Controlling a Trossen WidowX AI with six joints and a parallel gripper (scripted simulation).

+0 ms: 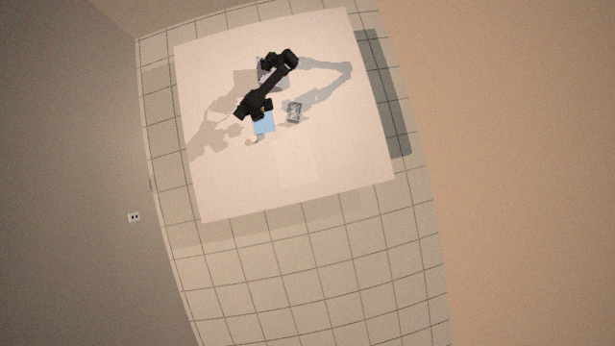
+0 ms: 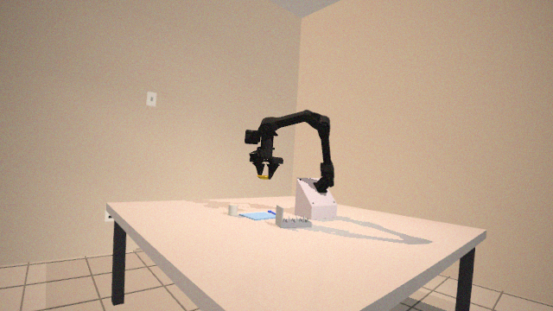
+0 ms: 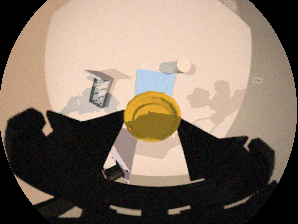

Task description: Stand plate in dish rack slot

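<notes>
Now: gripper tip 2 cm past the grey dish rack, 20 cm to the right of it and 15 cm above it. The rest, counted from my gripper tip: light blue mat (1 cm ahead, 1 cm to the right, 17 cm below); white cup (12 cm ahead, 7 cm to the right, 15 cm below); yellow plate (1 cm above).
</notes>
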